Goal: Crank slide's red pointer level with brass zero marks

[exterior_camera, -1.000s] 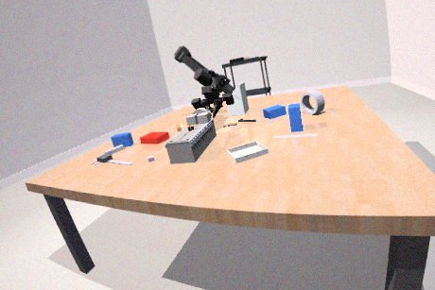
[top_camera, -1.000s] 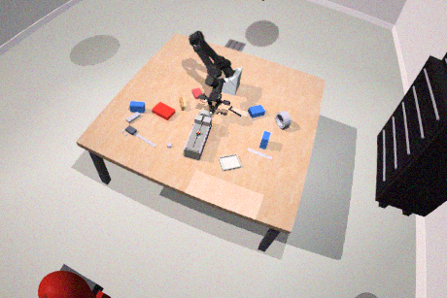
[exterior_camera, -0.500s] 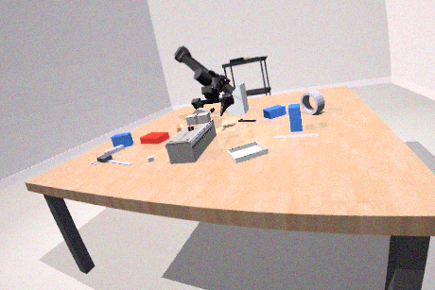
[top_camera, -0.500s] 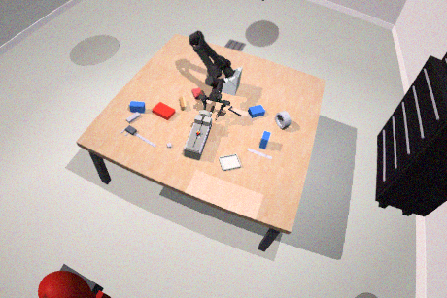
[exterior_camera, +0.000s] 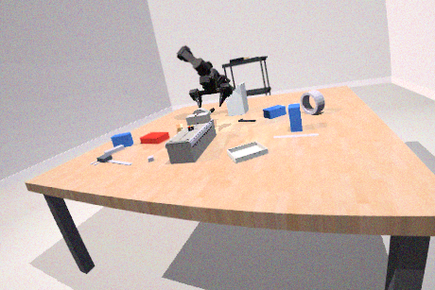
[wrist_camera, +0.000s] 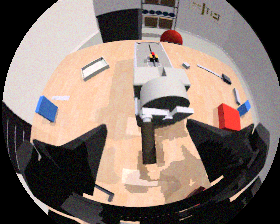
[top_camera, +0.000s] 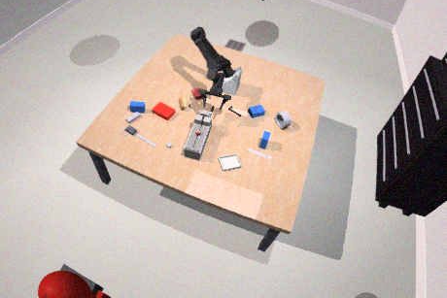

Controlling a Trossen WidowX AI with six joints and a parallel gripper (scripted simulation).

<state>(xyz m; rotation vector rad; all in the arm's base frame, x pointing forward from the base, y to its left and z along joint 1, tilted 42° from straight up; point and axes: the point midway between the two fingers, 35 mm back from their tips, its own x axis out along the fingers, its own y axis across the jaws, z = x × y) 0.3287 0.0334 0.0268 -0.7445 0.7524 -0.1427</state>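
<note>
My gripper tip is now 20 mm past the dark crank handle and 20 mm above it. Also, from my gripper tip: red block: 50 mm ahead, 290 mm to the right, 100 mm below; white tray: 230 mm ahead, 210 mm to the left, 110 mm below; red pointer: 180 mm ahead, 10 mm to the right, 30 mm below.
</note>
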